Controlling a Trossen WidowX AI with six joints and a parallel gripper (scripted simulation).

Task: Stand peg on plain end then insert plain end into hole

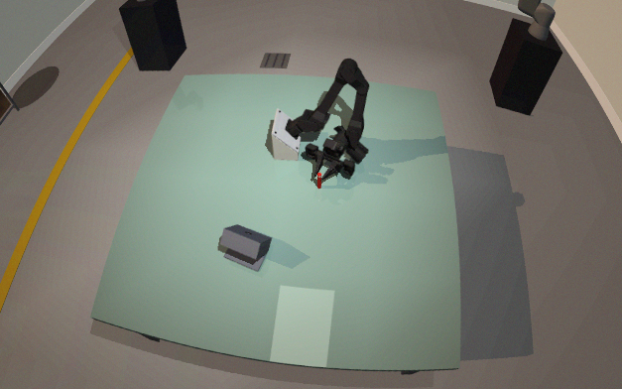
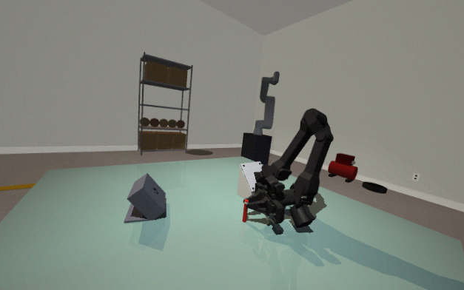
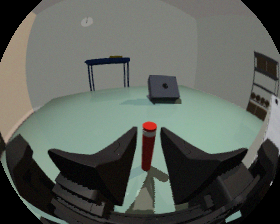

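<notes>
The peg lies 10 mm behind my gripper tip and 10 mm below it. Round my gripper tip: sloped panel 280 mm ahead, 180 mm to the right, 10 mm below.
</notes>
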